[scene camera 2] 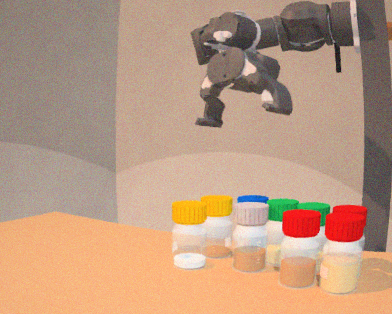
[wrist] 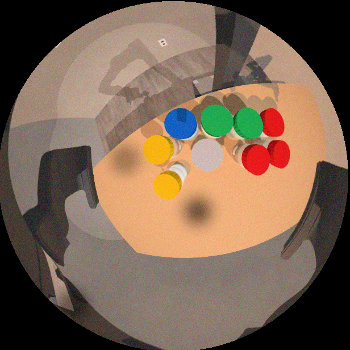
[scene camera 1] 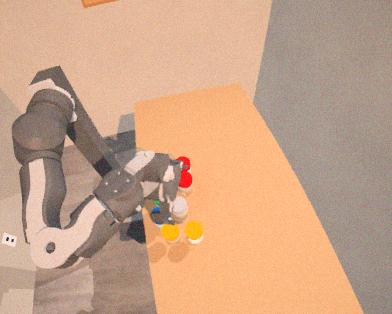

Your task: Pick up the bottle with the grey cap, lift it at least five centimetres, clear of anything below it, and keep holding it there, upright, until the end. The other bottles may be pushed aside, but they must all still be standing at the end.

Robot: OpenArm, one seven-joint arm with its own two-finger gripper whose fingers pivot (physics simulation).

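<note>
The bottle with the grey cap (scene camera 1: 179, 206) (scene camera 2: 250, 240) (wrist: 207, 155) stands upright on the table, within the group of bottles. In the wrist view its cap is near the middle, seen almost straight from above. My gripper (scene camera 1: 177, 194) (scene camera 2: 243, 117) (wrist: 171, 196) is open and empty, well above the bottle caps. In the wrist view one finger is at the far left and the other at the far right, with the grey cap between their directions but farther off. In scene camera 1 the arm hides part of the group.
Around it stand two yellow-capped bottles (scene camera 2: 189, 212) (scene camera 2: 216, 205), a blue-capped one (wrist: 180, 123), two green-capped ones (wrist: 216, 120) (wrist: 248, 123) and three red-capped ones (wrist: 256, 159) (wrist: 278, 154) (wrist: 271, 122), all upright. The blue and green ones are close behind it, towards the table (scene camera 1: 235, 200) edge.
</note>
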